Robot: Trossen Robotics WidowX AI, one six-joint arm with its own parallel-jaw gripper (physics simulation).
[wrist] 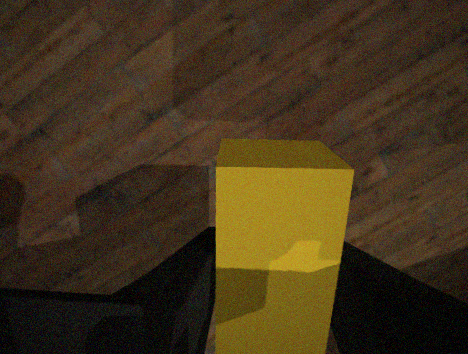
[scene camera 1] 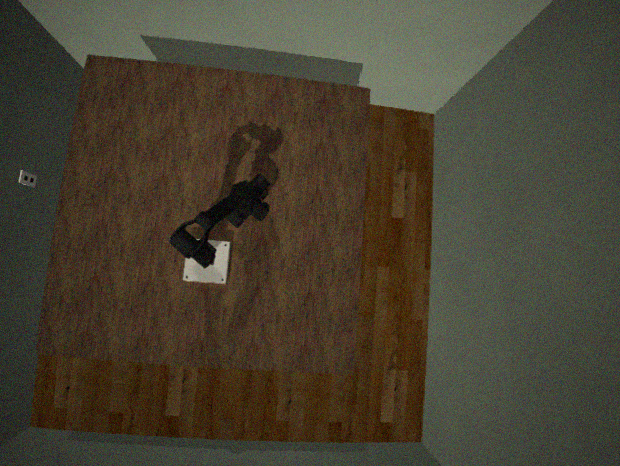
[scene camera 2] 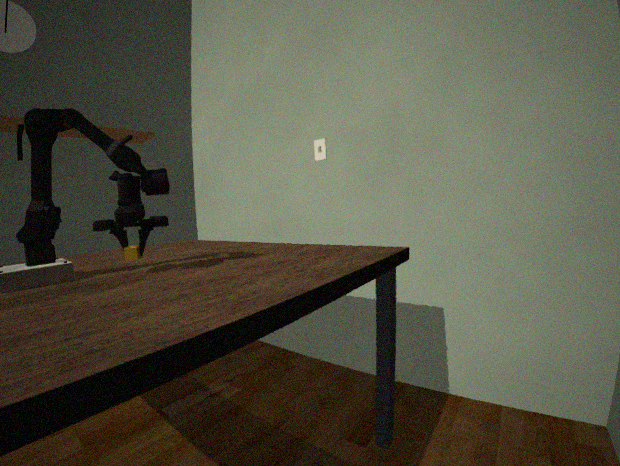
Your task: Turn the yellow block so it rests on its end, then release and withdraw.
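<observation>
The yellow block (scene camera 2: 131, 253) (wrist: 282, 215) is held between the two black fingers of my gripper (scene camera 2: 133, 252) (wrist: 266, 241), which is shut on it and points straight down. In the wrist view the block's long face is turned up to the camera and its long axis runs up and down the picture, so it lies level, not on its end. It appears to hang a little above the table. Its near end is cut off by the picture's lower edge. In the first scene view the arm hides the block and the fingertips.
The brown wooden table (scene camera 1: 300, 300) (scene camera 2: 200, 300) carries the arm's pale base plate (scene camera 1: 220, 273) (scene camera 2: 50, 275). The arm's shadow falls on the table beyond the gripper. The table's right edge and a dark leg (scene camera 2: 385, 360) show in the second scene view.
</observation>
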